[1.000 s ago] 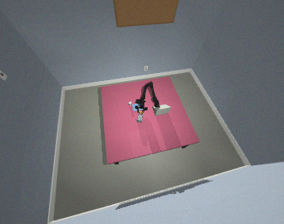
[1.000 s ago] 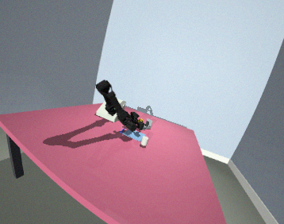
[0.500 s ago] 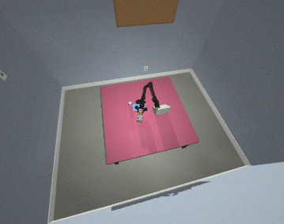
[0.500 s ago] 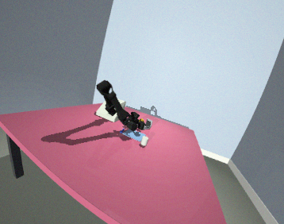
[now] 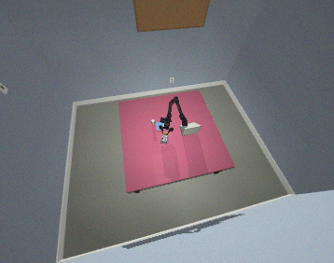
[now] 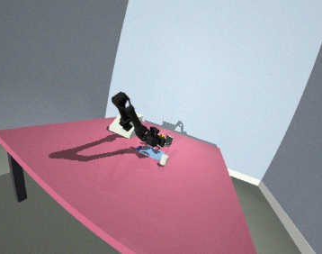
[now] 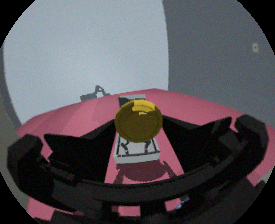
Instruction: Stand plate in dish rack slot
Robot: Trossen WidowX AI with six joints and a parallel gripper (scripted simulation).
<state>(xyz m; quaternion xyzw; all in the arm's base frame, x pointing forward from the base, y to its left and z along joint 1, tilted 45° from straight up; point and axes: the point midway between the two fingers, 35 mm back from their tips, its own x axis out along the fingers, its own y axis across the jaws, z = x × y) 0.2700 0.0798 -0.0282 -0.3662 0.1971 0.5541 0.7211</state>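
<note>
Right now my gripper tip is 40 mm to the right of the grey dish rack and 40 mm above it. The rest, counted from my gripper tip: yellow plate 10 mm to the right; then blue spoon 210 mm to the right, 70 mm behind, 60 mm below; then light blue mat 170 mm to the right, 60 mm below, 30 mm ahead.
</note>
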